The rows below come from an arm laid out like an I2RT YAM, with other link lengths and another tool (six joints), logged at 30 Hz.
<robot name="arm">
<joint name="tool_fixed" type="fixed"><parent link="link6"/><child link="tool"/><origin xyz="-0.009 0.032 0.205" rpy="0 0.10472 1.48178"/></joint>
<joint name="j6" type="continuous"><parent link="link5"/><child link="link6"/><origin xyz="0.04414 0 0.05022" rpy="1.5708 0 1.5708"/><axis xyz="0 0 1"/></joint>
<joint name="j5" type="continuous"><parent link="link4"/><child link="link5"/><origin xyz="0.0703 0.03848 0.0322" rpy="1.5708 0 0"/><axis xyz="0 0 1"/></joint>
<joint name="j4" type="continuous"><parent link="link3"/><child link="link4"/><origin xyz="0.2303 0.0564 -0.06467" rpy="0 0 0"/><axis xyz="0 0 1"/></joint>
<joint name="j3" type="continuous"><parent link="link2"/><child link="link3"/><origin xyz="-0.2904 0 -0.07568" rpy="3.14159 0 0"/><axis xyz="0 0 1"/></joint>
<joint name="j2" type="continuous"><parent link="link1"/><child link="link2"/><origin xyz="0.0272 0.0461 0.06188" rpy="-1.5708 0 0"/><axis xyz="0 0 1"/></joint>
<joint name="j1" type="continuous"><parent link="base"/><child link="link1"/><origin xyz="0 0 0.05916" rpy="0 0 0"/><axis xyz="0 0 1"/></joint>
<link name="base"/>
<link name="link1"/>
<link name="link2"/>
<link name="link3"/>
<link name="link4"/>
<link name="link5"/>
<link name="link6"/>
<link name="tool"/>
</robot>
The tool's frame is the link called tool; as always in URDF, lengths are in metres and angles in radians. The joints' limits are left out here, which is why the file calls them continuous.
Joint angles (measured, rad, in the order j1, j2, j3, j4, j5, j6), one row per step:
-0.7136, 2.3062, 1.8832, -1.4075, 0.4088, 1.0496
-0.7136, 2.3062, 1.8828, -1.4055, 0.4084, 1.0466
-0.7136, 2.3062, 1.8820, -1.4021, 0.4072, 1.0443
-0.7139, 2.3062, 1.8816, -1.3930, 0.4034, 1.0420
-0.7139, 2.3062, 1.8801, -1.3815, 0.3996, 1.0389
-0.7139, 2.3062, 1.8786, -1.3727, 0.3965, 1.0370
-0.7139, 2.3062, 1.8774, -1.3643, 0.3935, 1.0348
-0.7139, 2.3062, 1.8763, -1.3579, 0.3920, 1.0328
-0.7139, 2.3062, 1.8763, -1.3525, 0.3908, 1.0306
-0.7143, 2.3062, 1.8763, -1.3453, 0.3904, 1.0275
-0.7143, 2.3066, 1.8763, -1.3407, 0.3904, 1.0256
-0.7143, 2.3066, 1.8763, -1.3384, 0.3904, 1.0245
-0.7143, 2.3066, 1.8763, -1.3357, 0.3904, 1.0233
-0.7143, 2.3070, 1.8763, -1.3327, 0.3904, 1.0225
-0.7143, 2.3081, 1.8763, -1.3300, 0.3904, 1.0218
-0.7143, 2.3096, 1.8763, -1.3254, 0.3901, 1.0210
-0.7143, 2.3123, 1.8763, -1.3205, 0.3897, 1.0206
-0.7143, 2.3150, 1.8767, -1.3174, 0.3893, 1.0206
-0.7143, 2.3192, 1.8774, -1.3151, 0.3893, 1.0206
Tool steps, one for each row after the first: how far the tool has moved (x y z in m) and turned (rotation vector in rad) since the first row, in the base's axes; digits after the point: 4 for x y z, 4 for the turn. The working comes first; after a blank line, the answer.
Tool pose at each row, in the base's axes (x y z in m, rotation vector in rad; the steps are taken from these numbers as rounded here):
0.2255, -0.2833, -0.0029, -2.0670, -1.9213, 0.5162
0.2258, -0.2835, -0.0031, -2.0652, -1.9247, 0.5152
0.2265, -0.2837, -0.0036, -2.0651, -1.9279, 0.5131
0.2288, -0.2847, -0.0048, -2.0712, -1.9339, 0.5073
0.2315, -0.2858, -0.0063, -2.0772, -1.9416, 0.5013
0.2335, -0.2866, -0.0075, -2.0820, -1.9470, 0.4966
0.2355, -0.2873, -0.0086, -2.0864, -1.9526, 0.4919
0.2368, -0.2880, -0.0094, -2.0890, -1.9570, 0.4895
0.2382, -0.2888, -0.0099, -2.0914, -1.9618, 0.4874
0.2397, -0.2902, -0.0105, -2.0947, -1.9678, 0.4864
0.2406, -0.2911, -0.0110, -2.0962, -1.9716, 0.4862
0.2411, -0.2915, -0.0112, -2.0970, -1.9738, 0.4861
0.2417, -0.2921, -0.0114, -2.0980, -1.9762, 0.4859
0.2423, -0.2926, -0.0118, -2.0993, -1.9783, 0.4858
0.2428, -0.2930, -0.0124, -2.0999, -1.9797, 0.4858
0.2437, -0.2937, -0.0133, -2.1018, -1.9821, 0.4852
0.2446, -0.2944, -0.0146, -2.1033, -1.9836, 0.4846
0.2452, -0.2948, -0.0158, -2.1041, -1.9840, 0.4840
0.2455, -0.2950, -0.0173, -2.1030, -1.9834, 0.4840

0.0003, -0.0002, -0.0002, 0.0005, -0.0011, 0.0025
0.0010, -0.0004, -0.0007, 0.0008, -0.0034, 0.0042
0.0033, -0.0014, -0.0019, -0.0012, -0.0121, 0.0051
0.0060, -0.0025, -0.0034, -0.0036, -0.0216, 0.0069
0.0080, -0.0033, -0.0046, -0.0054, -0.0288, 0.0079
0.0100, -0.0040, -0.0057, -0.0070, -0.0358, 0.0092
0.0113, -0.0047, -0.0065, -0.0086, -0.0404, 0.0107
0.0127, -0.0055, -0.0070, -0.0103, -0.0449, 0.0125
0.0142, -0.0069, -0.0076, -0.0135, -0.0502, 0.0149
0.0151, -0.0078, -0.0081, -0.0155, -0.0530, 0.0166
0.0156, -0.0082, -0.0083, -0.0166, -0.0545, 0.0176
0.0162, -0.0088, -0.0085, -0.0178, -0.0564, 0.0187
0.0168, -0.0093, -0.0089, -0.0192, -0.0582, 0.0195
0.0173, -0.0097, -0.0095, -0.0200, -0.0592, 0.0201
0.0182, -0.0104, -0.0104, -0.0215, -0.0617, 0.0208
0.0191, -0.0111, -0.0117, -0.0225, -0.0635, 0.0211
0.0197, -0.0115, -0.0129, -0.0228, -0.0644, 0.0210
0.0200, -0.0117, -0.0144, -0.0219, -0.0635, 0.0211

